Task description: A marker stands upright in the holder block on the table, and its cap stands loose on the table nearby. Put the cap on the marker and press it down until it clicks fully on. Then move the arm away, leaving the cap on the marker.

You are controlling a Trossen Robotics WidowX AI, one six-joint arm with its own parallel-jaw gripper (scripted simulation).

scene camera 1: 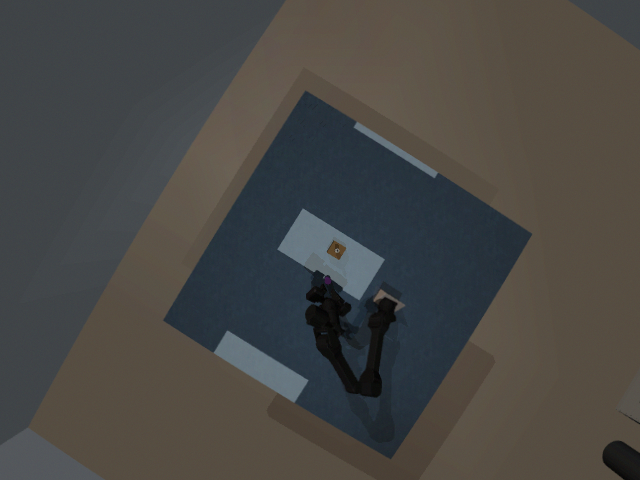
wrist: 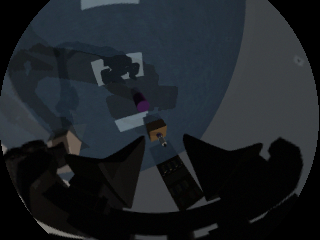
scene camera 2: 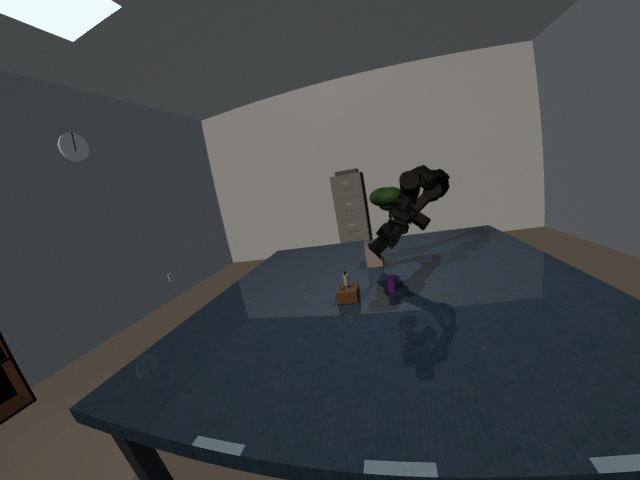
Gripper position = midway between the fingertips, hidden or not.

Observation:
In view: my gripper [scene camera 2: 390,247].
My gripper also shows in scene camera 1 [scene camera 1: 327,286] and in the wrist view [wrist: 164,138].

